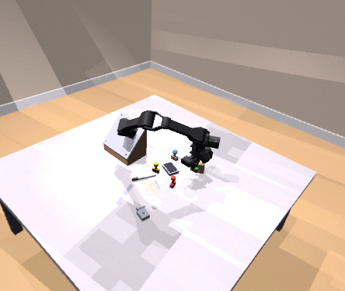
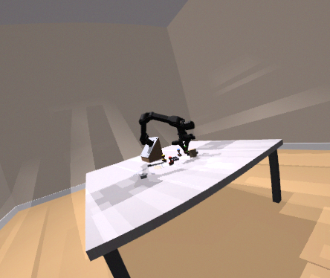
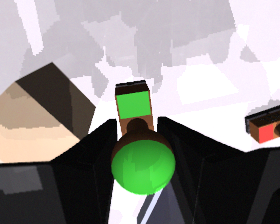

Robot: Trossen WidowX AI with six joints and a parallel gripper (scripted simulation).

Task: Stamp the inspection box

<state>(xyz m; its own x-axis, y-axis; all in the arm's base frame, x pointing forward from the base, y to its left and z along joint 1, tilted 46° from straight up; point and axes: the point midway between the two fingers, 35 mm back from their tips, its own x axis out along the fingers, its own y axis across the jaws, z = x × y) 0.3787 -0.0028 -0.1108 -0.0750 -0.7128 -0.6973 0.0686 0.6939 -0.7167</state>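
Now: the dark ink pad 13 cm behind my gripper tip, 4 cm to the right of it and 6 cm below it. The rest, counted from my gripper tip: green-knobbed stamp right at my gripper tip; then cardboard box 6 cm to the left, 3 cm below; then red stamp 4 cm behind, 13 cm to the right, 5 cm below.
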